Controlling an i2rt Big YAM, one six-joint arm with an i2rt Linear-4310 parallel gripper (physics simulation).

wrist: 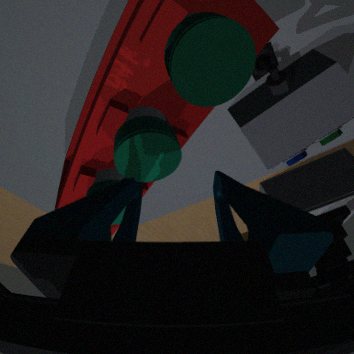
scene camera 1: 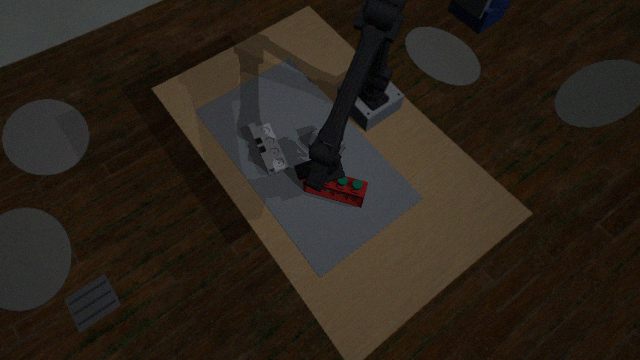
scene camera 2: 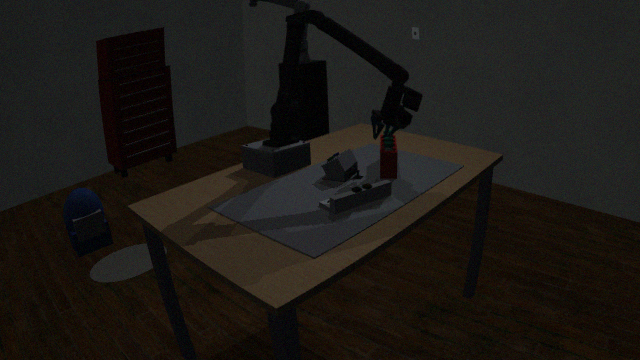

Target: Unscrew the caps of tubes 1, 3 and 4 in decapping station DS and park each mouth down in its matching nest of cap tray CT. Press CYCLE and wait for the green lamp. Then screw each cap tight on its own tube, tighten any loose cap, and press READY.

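Seen in the pictures: gripper, fingertip midpoint: point(wrist: 177, 178) point(scene camera 1: 334, 170) point(scene camera 2: 380, 139); arm's base, link origin: point(scene camera 1: 371, 95) point(scene camera 2: 280, 143).
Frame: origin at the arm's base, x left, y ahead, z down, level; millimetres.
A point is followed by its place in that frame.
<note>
The red station DS point(scene camera 1: 363, 195) @(x 312, y 301, z -10 mm) point(scene camera 2: 388, 167) @(x 121, y 407, z 45 mm) point(wrist: 150, 85) @(x 175, y 381, z -9 mm) stands upright on the mat. Its near green cap point(wrist: 212, 60) @(x 148, y 392, z -35 mm) and a middle green cap point(wrist: 148, 150) @(x 187, y 365, z -36 mm) show in the wrist view; another is partly hidden behind the left finger. My gripper point(scene camera 2: 382, 134) @(x 184, y 326, z -28 mm) point(wrist: 177, 178) @(x 184, y 326, z -28 mm) is partly open with nothing between its fingers, above and beside the station; one finger is close to the middle cap. The pale cap tray CT point(scene camera 1: 270, 141) @(x -113, y 416, z 77 mm) point(scene camera 2: 361, 196) @(x -111, y 471, z 57 mm) has round nests, with no green cap visible in them. A grey sloped box point(scene camera 2: 342, 166) @(x 4, y 299, z 31 mm) point(wrist: 295, 107) @(x 58, y 284, z 34 mm) carries a blue button point(wrist: 296, 158) @(x 65, y 230, z 13 mm) and a green button point(wrist: 331, 137) @(x 23, y 243, z 12 mm).
The grey mat point(scene camera 1: 320, 250) @(x 355, y 518, z 86 mm) lies on the wooden table point(scene camera 1: 450, 225) @(x 557, y 97, z 89 mm). The arm's base point(scene camera 1: 369, 120) @(x 76, y 70, z 19 mm) point(scene camera 2: 275, 160) @(x -101, y 80, z 24 mm) stands at the table's edge. The sloped box is between the base and the tray. Two small dark blocks sit on the tray's side. The picture is dim.
</note>
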